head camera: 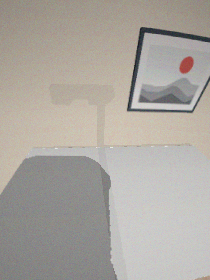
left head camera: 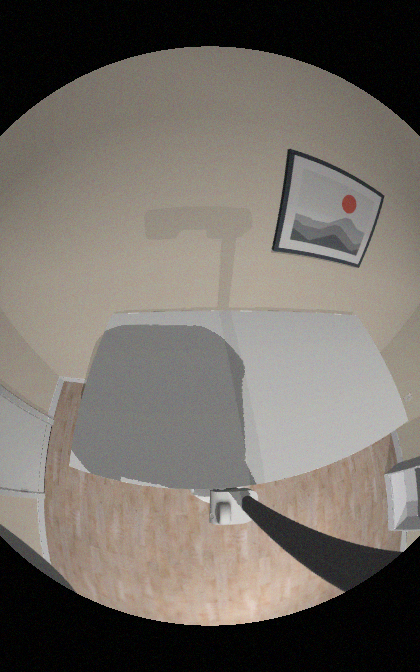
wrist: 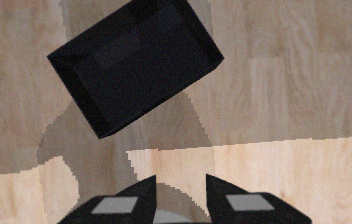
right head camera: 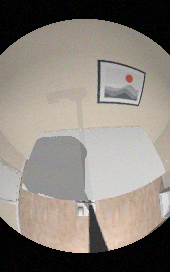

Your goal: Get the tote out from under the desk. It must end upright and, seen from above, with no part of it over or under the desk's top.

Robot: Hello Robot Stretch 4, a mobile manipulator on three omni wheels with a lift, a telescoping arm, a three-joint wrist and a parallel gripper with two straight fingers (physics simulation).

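Frame: origin at the robot's base, x ahead, y left, z up, level; metres.
Where they show: gripper, between the fingertips: [wrist: 181, 189].
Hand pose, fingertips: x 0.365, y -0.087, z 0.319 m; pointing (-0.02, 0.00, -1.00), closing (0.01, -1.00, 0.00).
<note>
After its pixels a point has its place.
The tote [wrist: 145, 70] {x 0.532, y -0.005, z -0.025 m} is a black open-topped box, seen from above in the wrist view at the top left of centre. It stands upright on the floor, turned at an angle, in the shade; its far corner is cut off by the top of the view. My gripper [wrist: 181, 189] {x 0.365, y -0.087, z 0.319 m} is open and empty at the bottom of the wrist view, with a stretch of floor showing between the fingertips and the tote. The desk's top [head camera: 155, 200] {x 0.334, y -0.313, z 0.922 m} [left head camera: 310, 380] [right head camera: 120, 160] {x 0.341, y -0.377, z 0.922 m} is a light grey board that hides the tote in the head views.
A framed picture [head camera: 167, 72] {x 0.828, y -0.397, z 1.504 m} [left head camera: 327, 210] [right head camera: 121, 84] {x 0.830, y -0.429, z 1.464 m} hangs on the wall behind the desk. A light grey box-like thing [left head camera: 407, 497] [right head camera: 165, 202] stands on the floor at the right. A white panel [left head camera: 20, 450] [right head camera: 7, 185] {x -0.256, y 1.639, z 0.376 m} is at the left wall.
</note>
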